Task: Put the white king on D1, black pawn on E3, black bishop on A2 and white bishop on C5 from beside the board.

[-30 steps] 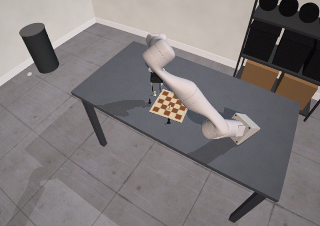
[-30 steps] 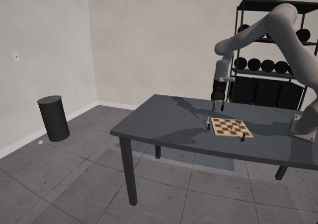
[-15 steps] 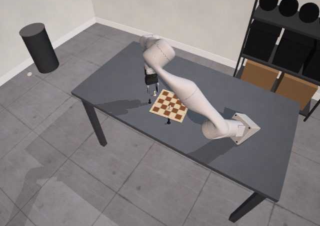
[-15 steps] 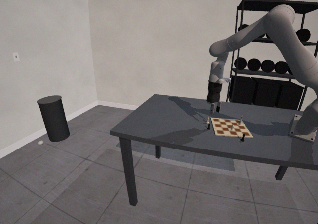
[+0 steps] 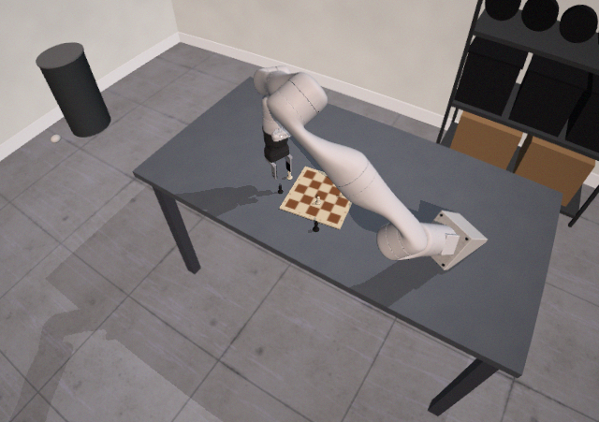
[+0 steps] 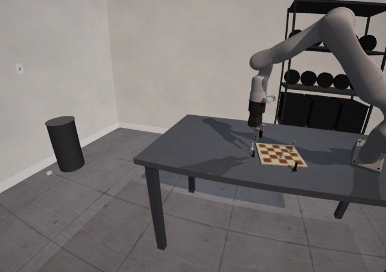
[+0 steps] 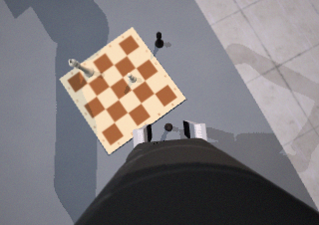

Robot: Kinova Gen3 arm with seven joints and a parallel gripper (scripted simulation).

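The black pawn lies 1 cm ahead of my hand and 10 cm below it. Also, from my hand: chessboard: 11 cm behind, 8 cm to the right, 11 cm below; then white bishop: 3 cm ahead, 7 cm to the right, 9 cm below; then black bishop: 19 cm behind, 4 cm to the left, 9 cm below.
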